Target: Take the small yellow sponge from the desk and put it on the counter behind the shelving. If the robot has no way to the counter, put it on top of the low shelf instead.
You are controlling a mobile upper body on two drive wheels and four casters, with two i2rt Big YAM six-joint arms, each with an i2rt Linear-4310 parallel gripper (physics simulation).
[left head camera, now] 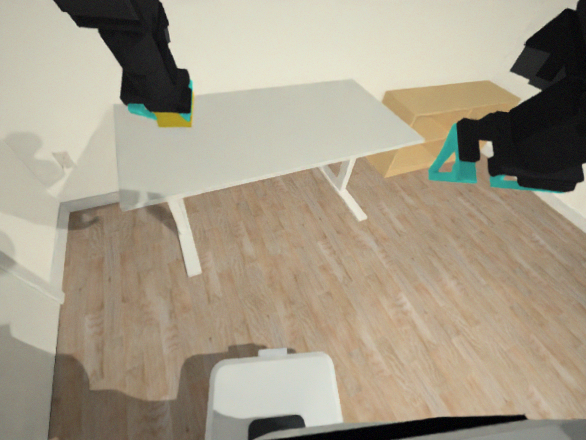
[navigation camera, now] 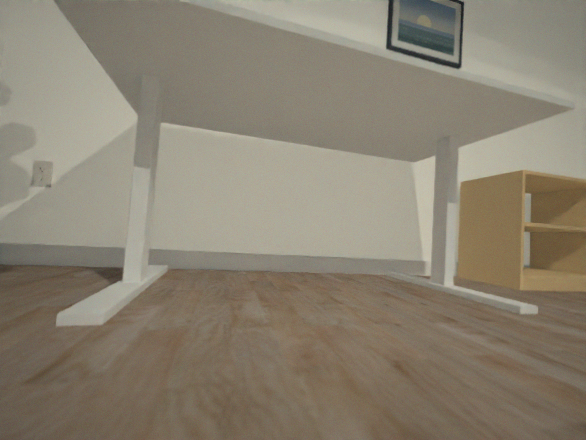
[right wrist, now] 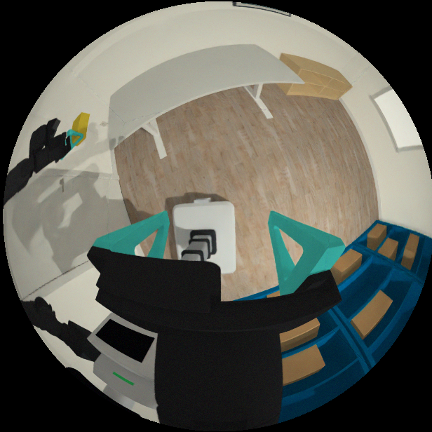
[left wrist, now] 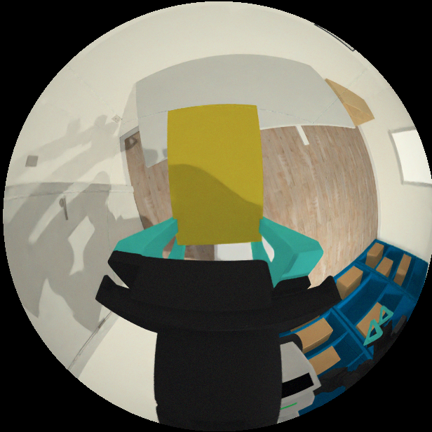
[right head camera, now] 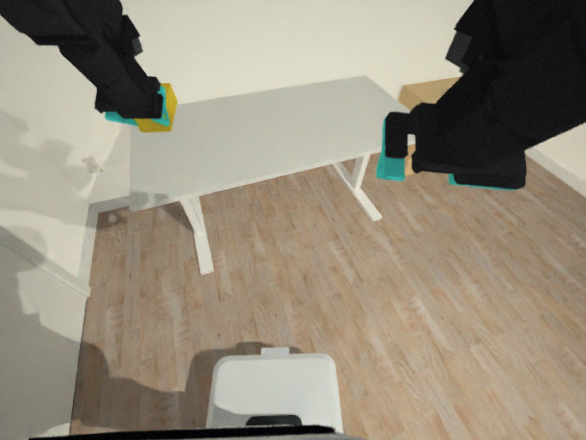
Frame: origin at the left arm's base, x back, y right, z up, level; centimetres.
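Seen in the pictures: left gripper, fingertip midpoint: (left head camera: 174,118) (right head camera: 154,123); right gripper, fingertip midpoint: (left head camera: 460,178) (right head camera: 414,176).
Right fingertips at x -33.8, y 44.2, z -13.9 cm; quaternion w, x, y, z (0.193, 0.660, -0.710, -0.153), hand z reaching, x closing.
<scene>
A point is followed by its place in that frame.
My left gripper (left wrist: 218,216) is shut on the yellow sponge (left head camera: 174,120) @[z -22.0, x -58.6, y 0.4 cm] (right head camera: 171,107) @[z -21.0, x -64.0, y 2.9 cm] (left wrist: 216,175) (right wrist: 81,122) and holds it up in the air. In the head views the sponge shows in front of the desk's left end. My right gripper (right wrist: 218,216) is open, with no object between its fingers. The grey desk (left head camera: 280,130) @[z -69.0, x -129.4, y 29.1 cm] (right head camera: 280,125) @[z -69.0, x -134.5, y 26.0 cm] (left wrist: 225,80) (right wrist: 200,75) stands ahead along the wall. The low wooden shelf (left head camera: 450,97) @[z -79.9, x -202.7, y 173.6 cm] (right head camera: 425,90) @[z -80.0, x -199.2, y 133.9 cm] (right wrist: 312,65) (navigation camera: 490,230) @[z -111.2, x -187.5, y 125.1 cm] stands beyond the desk's right end. The counter does not show in these views.
Blue shelving (left wrist: 345,320) (right wrist: 345,327) with brown boxes stands at the lower right of both wrist views. White desk legs (left head camera: 187,245) (navigation camera: 142,200) @[z -112.5, x -113.7, y -30.3 cm] reach the wooden floor (left head camera: 300,300) @[z -141.0, x -64.8, y 41.4 cm]. A wall with a door handle (left wrist: 63,207) is at the left. A framed picture (navigation camera: 425,30) @[z 13.8, x -198.7, y 89.2 cm] hangs behind the desk.
</scene>
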